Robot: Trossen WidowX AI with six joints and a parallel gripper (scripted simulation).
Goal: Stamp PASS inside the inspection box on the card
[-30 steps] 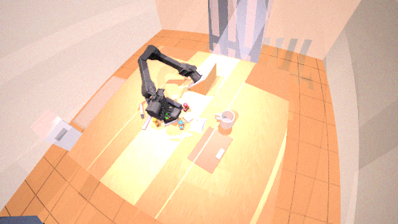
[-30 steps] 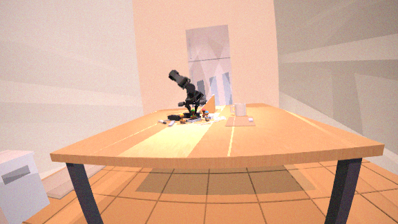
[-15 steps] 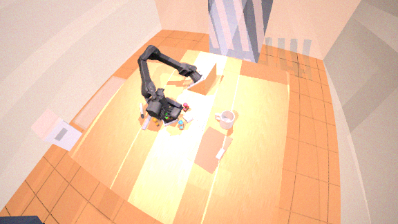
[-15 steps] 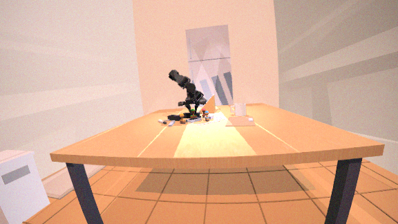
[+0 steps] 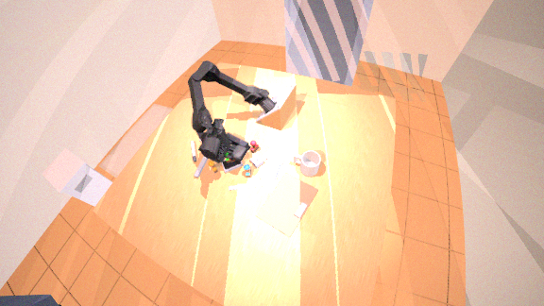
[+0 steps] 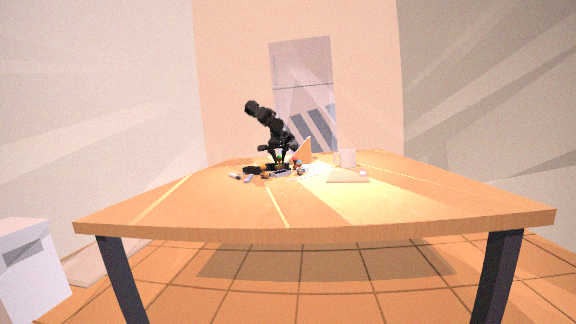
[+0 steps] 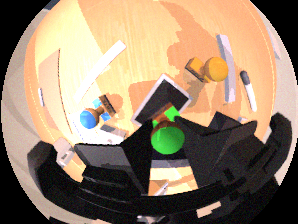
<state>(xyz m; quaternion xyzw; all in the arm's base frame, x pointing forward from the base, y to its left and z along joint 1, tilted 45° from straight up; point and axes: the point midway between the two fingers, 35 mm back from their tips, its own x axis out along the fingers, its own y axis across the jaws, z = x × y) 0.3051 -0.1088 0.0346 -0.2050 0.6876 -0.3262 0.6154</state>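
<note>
Now: the ink pad 5 cm below my gripper tip. Also, from my gripper tip: green-knobbed stamp (right at my gripper tip); red stamp (10 cm behind, 8 cm to the left, 3 cm below); blue-knobbed stamp (3 cm ahead, 9 cm to the left, 3 cm below).
</note>
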